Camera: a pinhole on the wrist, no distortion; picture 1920 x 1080 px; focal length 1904.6 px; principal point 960.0 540.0 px. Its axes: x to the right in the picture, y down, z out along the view. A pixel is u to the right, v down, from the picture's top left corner.
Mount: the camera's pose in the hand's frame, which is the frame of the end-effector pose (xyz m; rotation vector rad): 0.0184 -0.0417 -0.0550 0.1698 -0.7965 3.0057
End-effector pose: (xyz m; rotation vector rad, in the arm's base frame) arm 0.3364 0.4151 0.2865 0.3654 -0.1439 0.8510
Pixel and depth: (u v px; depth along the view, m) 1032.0 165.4 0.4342
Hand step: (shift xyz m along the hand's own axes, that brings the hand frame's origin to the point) 0.0494 -0.1825 0.3637
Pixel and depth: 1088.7 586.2 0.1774
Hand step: 0.0237 -0.1333 0.0974
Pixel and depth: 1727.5 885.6 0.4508
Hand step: -0.1223 -0.3362 0.3143
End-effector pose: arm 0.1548 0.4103 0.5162 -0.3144 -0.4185 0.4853
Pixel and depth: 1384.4 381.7 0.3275
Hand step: -0.0205 -0.1803 0.2493
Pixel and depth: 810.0 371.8 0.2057
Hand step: 0.0557 -0.1277 0.1297
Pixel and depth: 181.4 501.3 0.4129
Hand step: 0.2271 -0.2386 0.2866
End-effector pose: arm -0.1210 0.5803 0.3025 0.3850 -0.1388 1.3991
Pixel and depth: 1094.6 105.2 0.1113
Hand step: 0.0229 -0.0747 0.0545
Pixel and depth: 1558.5 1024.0 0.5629
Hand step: -0.1099 -0.4449 0.3804
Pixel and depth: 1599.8 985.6 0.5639
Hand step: -0.1216 -0.4358 0.3881
